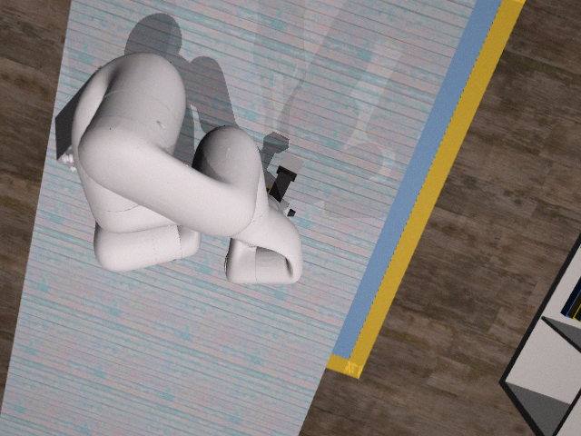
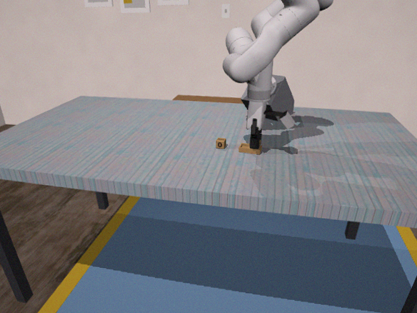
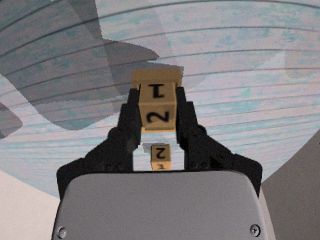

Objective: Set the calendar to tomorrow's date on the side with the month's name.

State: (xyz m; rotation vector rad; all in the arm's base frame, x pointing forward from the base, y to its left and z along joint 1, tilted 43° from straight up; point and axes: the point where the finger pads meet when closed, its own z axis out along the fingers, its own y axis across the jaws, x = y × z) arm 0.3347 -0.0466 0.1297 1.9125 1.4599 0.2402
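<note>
The wooden calendar tray is 3 cm below my hand, 1 cm to the right of it and 1 cm behind it. The rest, counted from my hand: wooden digit cube (11 cm to the right, 5 cm behind, 3 cm below).
</note>
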